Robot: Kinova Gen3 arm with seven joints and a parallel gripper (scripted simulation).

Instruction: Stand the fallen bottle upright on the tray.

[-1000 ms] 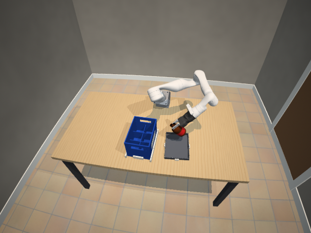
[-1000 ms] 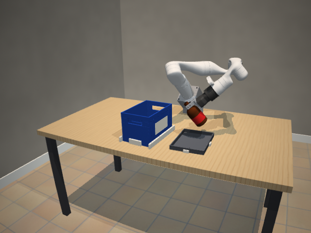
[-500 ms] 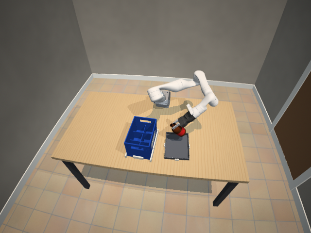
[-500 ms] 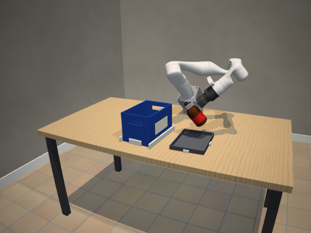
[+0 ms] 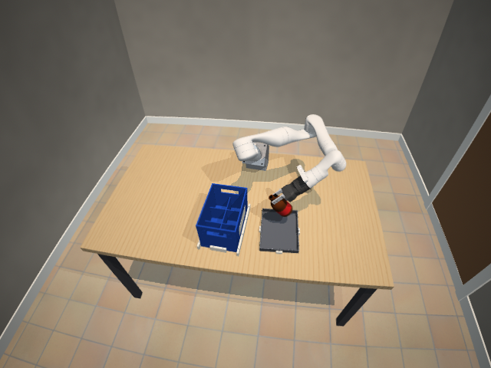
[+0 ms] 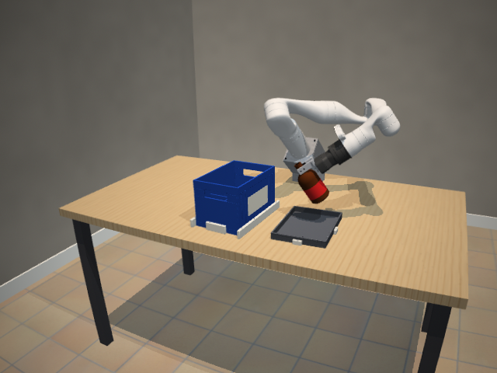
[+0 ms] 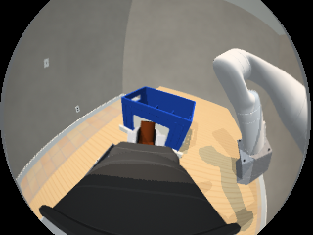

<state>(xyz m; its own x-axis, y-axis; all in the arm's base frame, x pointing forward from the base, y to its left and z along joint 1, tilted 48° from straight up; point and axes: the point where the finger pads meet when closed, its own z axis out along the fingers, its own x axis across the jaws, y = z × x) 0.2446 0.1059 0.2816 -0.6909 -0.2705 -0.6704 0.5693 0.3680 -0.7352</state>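
The brown bottle is 2 cm to the left of my hand and 5 cm below it. From my hand the other things lie so: blue crate (3 cm behind, 24 cm to the right, 12 cm below); dark grey tray (5 cm ahead, 3 cm to the left, 19 cm below).
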